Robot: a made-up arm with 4 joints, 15 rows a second.
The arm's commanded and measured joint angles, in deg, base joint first. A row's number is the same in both.
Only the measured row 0 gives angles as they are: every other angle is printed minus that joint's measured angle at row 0.
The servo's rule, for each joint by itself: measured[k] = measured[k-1] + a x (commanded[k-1-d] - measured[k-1]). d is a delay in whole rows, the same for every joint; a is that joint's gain. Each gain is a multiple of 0.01, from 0.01 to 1. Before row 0 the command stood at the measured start. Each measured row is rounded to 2 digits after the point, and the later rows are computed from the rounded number. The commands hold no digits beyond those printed.
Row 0, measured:
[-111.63 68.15 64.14 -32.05]
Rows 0 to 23, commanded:
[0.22 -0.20 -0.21 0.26]
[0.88 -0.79 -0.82 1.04]
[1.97 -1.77 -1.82 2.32]
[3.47 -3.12 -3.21 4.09]
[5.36 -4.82 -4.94 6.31]
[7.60 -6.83 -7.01 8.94]
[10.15 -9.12 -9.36 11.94]
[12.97 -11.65 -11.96 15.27]
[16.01 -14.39 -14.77 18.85]
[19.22 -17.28 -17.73 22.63]
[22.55 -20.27 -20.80 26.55]
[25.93 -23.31 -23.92 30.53]
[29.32 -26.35 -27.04 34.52]
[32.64 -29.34 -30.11 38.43]
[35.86 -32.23 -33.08 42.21]
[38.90 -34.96 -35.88 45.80]
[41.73 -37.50 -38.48 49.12]
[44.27 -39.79 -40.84 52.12]
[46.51 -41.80 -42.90 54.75]
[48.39 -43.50 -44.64 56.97]
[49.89 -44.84 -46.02 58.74]
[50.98 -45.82 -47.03 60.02]
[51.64 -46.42 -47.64 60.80]
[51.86 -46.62 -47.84 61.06]
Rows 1 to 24, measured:
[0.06 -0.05 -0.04 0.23]
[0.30 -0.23 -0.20 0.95]
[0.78 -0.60 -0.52 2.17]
[1.56 -1.20 -1.06 3.88]
[2.66 -2.07 -1.84 6.04]
[4.09 -3.21 -2.87 8.62]
[5.85 -4.63 -4.17 11.57]
[7.91 -6.31 -5.73 14.86]
[10.26 -8.25 -7.54 18.41]
[12.86 -10.42 -9.58 22.17]
[15.67 -12.78 -11.82 26.07]
[18.65 -15.31 -14.24 30.04]
[21.74 -17.96 -16.80 34.03]
[24.90 -20.69 -19.46 37.95]
[28.08 -23.46 -22.18 41.74]
[31.22 -26.22 -24.92 45.35]
[34.27 -28.93 -27.63 48.71]
[37.17 -31.54 -30.27 51.74]
[39.88 -34.00 -32.80 54.42]
[42.35 -36.28 -35.17 56.69]
[44.54 -38.33 -37.34 58.51]
[46.41 -40.13 -39.28 59.85]
[47.93 -41.64 -40.95 60.70]
[49.07 -42.84 -42.33 61.02]
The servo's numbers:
d 0
a 0.29 0.24 0.20 0.89

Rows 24 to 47, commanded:
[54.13 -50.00 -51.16 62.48]
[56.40 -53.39 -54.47 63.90]
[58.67 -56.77 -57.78 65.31]
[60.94 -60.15 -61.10 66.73]
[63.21 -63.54 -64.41 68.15]
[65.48 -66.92 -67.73 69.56]
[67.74 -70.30 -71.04 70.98]
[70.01 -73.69 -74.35 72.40]
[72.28 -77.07 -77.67 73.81]
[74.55 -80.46 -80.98 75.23]
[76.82 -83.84 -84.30 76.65]
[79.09 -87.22 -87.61 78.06]
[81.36 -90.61 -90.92 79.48]
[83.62 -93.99 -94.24 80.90]
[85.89 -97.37 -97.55 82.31]
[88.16 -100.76 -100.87 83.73]
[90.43 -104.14 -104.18 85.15]
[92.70 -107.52 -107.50 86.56]
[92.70 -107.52 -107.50 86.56]
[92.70 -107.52 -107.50 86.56]
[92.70 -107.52 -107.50 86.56]
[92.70 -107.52 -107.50 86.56]
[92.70 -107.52 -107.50 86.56]
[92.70 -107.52 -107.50 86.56]
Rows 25 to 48, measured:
[50.54 -44.56 -44.10 62.32]
[52.24 -46.68 -46.17 63.73]
[54.10 -49.10 -48.49 65.14]
[56.08 -51.75 -51.01 66.56]
[58.15 -54.58 -53.69 67.98]
[60.28 -57.54 -56.50 69.39]
[62.44 -60.60 -59.41 70.81]
[64.64 -63.74 -62.40 72.23]
[66.86 -66.94 -65.45 73.64]
[69.09 -70.18 -68.56 75.06]
[71.33 -73.46 -71.71 76.48]
[73.58 -76.76 -74.89 77.89]
[75.84 -80.08 -78.10 79.31]
[78.10 -83.42 -81.33 80.73]
[80.36 -86.77 -84.57 82.14]
[82.62 -90.13 -87.83 83.56]
[84.88 -93.49 -91.10 84.98]
[87.15 -96.86 -94.38 86.39]
[88.76 -99.42 -97.00 86.54]
[89.90 -101.36 -99.10 86.56]
[90.71 -102.84 -100.78 86.56]
[91.29 -103.96 -102.12 86.56]
[91.70 -104.81 -103.20 86.56]
[91.99 -105.46 -104.06 86.56]

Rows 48 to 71, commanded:
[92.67 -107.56 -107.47 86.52]
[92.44 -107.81 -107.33 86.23]
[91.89 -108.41 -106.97 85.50]
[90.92 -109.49 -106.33 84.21]
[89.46 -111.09 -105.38 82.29]
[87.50 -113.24 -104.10 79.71]
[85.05 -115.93 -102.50 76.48]
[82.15 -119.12 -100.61 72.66]
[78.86 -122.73 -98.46 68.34]
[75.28 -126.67 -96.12 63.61]
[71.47 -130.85 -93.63 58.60]
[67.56 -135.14 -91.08 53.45]
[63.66 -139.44 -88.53 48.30]
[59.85 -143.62 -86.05 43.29]
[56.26 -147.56 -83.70 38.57]
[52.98 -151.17 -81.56 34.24]
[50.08 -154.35 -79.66 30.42]
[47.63 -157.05 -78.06 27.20]
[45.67 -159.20 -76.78 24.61]
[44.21 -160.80 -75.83 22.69]
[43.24 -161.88 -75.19 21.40]
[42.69 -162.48 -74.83 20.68]
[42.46 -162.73 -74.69 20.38]
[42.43 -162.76 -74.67 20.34]
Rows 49 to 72, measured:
[92.19 -105.96 -104.74 86.52]
[92.26 -106.40 -105.26 86.26]
[92.15 -106.88 -105.60 85.58]
[91.79 -107.51 -105.75 84.36]
[91.11 -108.37 -105.68 82.52]
[90.06 -109.54 -105.36 80.02]
[88.61 -111.07 -104.79 76.87]
[86.74 -113.00 -103.95 73.12]
[84.45 -115.34 -102.85 68.87]
[81.79 -118.06 -101.50 64.19]
[78.80 -121.13 -99.93 59.21]
[75.54 -124.49 -98.16 54.08]
[72.09 -128.08 -96.23 48.94]
[68.54 -131.81 -94.19 43.91]
[64.98 -135.59 -92.09 39.16]
[61.50 -139.33 -89.98 34.78]
[58.19 -142.93 -87.92 30.90]
[55.13 -146.32 -85.95 27.61]
[52.39 -149.41 -84.12 24.94]
[50.02 -152.14 -82.46 22.94]
[48.05 -154.48 -81.01 21.57]
[46.50 -156.40 -79.77 20.78]
[45.33 -157.92 -78.75 20.42]
[44.49 -159.08 -77.93 20.35]

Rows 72 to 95, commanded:
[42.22 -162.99 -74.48 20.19]
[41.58 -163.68 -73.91 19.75]
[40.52 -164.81 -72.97 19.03]
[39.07 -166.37 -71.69 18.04]
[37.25 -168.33 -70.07 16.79]
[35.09 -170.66 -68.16 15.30]
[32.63 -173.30 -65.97 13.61]
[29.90 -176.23 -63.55 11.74]
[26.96 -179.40 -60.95 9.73]
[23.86 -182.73 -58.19 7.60]
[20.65 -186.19 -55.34 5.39]
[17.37 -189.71 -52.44 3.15]
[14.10 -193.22 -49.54 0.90]
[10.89 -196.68 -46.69 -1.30]
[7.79 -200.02 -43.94 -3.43]
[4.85 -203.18 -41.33 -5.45]
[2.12 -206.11 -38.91 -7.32]
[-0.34 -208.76 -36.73 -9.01]
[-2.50 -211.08 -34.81 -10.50]
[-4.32 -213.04 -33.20 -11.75]
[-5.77 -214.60 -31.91 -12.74]
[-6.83 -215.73 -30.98 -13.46]
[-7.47 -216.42 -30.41 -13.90]
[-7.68 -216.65 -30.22 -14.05]
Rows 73 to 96, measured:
[43.83 -160.02 -77.24 20.21]
[43.18 -160.90 -76.57 19.80]
[42.41 -161.84 -75.85 19.11]
[41.44 -162.93 -75.02 18.16]
[40.22 -164.23 -74.03 16.94]
[38.73 -165.77 -72.86 15.48]
[36.96 -167.58 -71.48 13.82]
[34.91 -169.66 -69.89 11.97]
[32.60 -172.00 -68.10 9.98]
[30.07 -174.58 -66.12 7.86]
[27.34 -177.37 -63.96 5.66]
[24.45 -180.33 -61.66 3.43]
[21.45 -183.42 -59.24 1.18]
[18.39 -186.60 -56.73 -1.03]
[15.32 -189.82 -54.17 -3.17]
[12.28 -193.03 -51.60 -5.20]
[9.33 -196.17 -49.06 -7.09]
[6.53 -199.19 -46.59 -8.80]
[3.91 -202.04 -44.23 -10.31]
[1.52 -204.68 -42.02 -11.59]
[-0.59 -207.06 -40.00 -12.61]
[-2.40 -209.14 -38.20 -13.37]
[-3.87 -210.89 -36.64 -13.84]
[-4.97 -212.27 -35.36 -14.03]

